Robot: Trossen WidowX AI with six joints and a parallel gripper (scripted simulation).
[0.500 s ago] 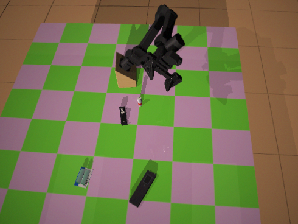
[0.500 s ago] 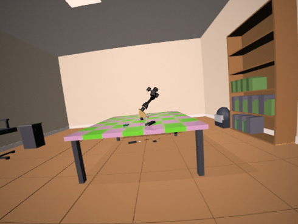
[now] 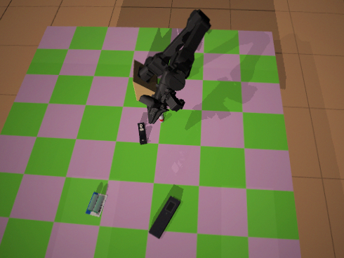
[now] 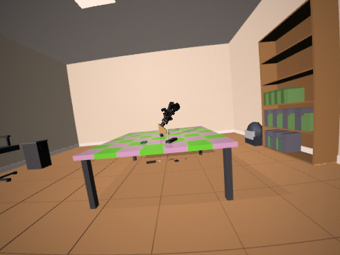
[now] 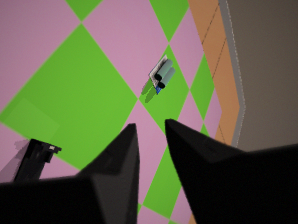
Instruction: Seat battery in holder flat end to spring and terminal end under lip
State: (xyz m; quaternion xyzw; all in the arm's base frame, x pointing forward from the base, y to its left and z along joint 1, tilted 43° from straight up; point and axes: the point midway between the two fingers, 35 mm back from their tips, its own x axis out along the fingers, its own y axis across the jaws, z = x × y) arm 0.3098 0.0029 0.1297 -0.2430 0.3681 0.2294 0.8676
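My gripper tip is now 14 cm past the battery, 1 cm to the right of it and 17 cm above it. The rest, counted from my gripper tip: black remote (29 cm ahead, 7 cm to the left, 19 cm below).
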